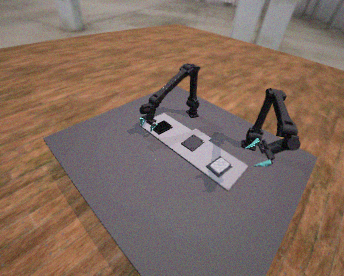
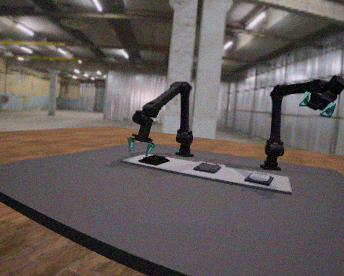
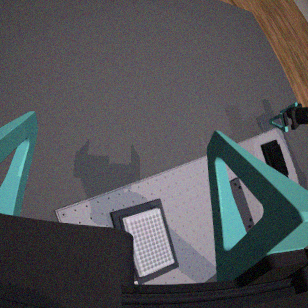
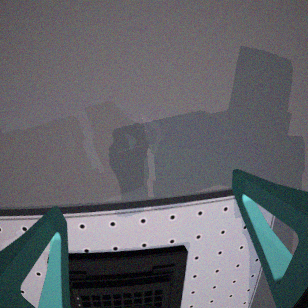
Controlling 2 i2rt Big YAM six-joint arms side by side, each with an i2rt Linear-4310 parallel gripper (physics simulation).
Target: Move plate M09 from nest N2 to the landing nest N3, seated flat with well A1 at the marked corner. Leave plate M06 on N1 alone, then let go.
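Note:
A white well plate (image 1: 219, 165) (image 2: 260, 177) (image 3: 150, 240) sits in a dark nest at one end of the light board. A black well plate (image 1: 162, 127) (image 2: 154, 160) (image 3: 275, 157) (image 4: 125, 285) lies flat at the other end. The middle nest (image 1: 192, 143) (image 2: 207, 167) (image 3: 242, 200) holds no plate. Plate and nest labels cannot be read. My right gripper (image 1: 148, 125) (image 2: 140, 152) (image 4: 146, 198) is open and empty, above the board edge beside the black plate. My left gripper (image 1: 251, 156) (image 2: 311, 111) (image 3: 124, 128) is open and empty, high beyond the white plate's end.
The perforated board (image 1: 231, 182) (image 2: 282, 185) (image 3: 190, 185) (image 4: 215, 250) lies on a grey mat (image 1: 165, 215) (image 2: 150, 215) (image 3: 115, 65) (image 4: 150, 50). The arm bases stand behind the board. The grippers' shadows fall on the board and mat.

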